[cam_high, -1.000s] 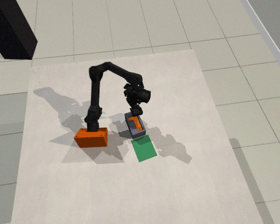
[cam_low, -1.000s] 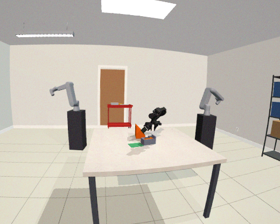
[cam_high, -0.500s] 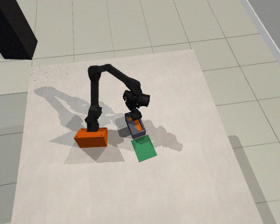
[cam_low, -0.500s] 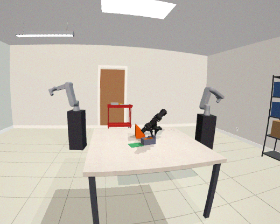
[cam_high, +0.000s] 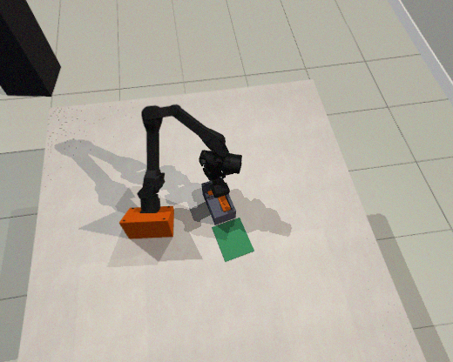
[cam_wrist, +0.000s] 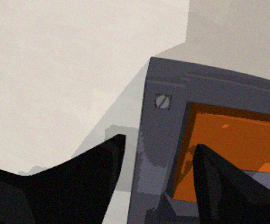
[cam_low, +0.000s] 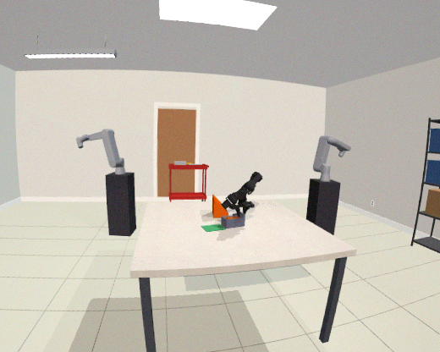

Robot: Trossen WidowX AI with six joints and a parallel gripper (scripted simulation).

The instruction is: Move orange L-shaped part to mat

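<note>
Right now my gripper tip is 10 mm short of the orange L-shaped part, 50 mm to the left of it and 10 mm above it. Round my gripper tip: green mat (70 mm ahead, 210 mm to the right, 70 mm below).
</note>
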